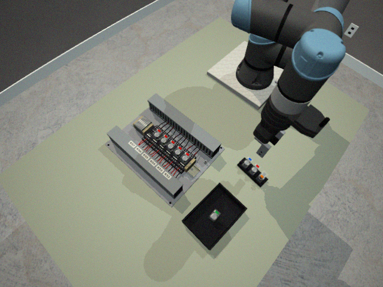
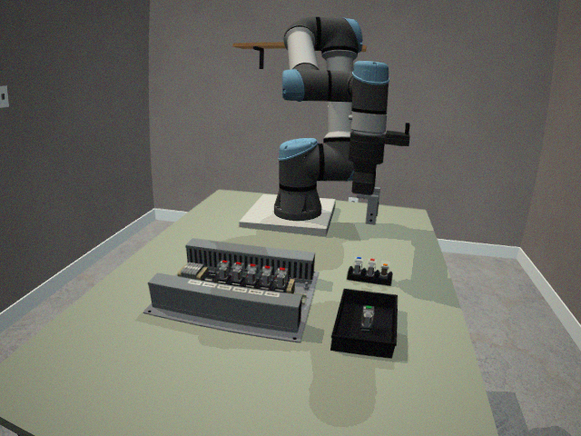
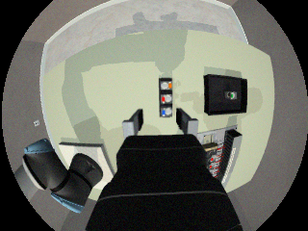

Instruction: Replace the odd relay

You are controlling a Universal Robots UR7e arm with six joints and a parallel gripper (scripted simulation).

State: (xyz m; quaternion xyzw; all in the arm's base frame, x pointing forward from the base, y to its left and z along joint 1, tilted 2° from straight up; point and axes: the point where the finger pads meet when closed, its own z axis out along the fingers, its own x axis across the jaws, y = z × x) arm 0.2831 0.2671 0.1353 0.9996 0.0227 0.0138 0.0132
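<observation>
Now: hand 13 cm above the blue-button relay, 2 cm to the left of it and 2 cm short of it. Also, from my hand: green-button relay (22 cm ahead, 13 cm below, 4 cm to the left); then orange-button relay (13 cm below, 5 cm to the left, 1 cm ahead); then black spare holder (15 cm below, 2 cm ahead, 1 cm to the left).
</observation>
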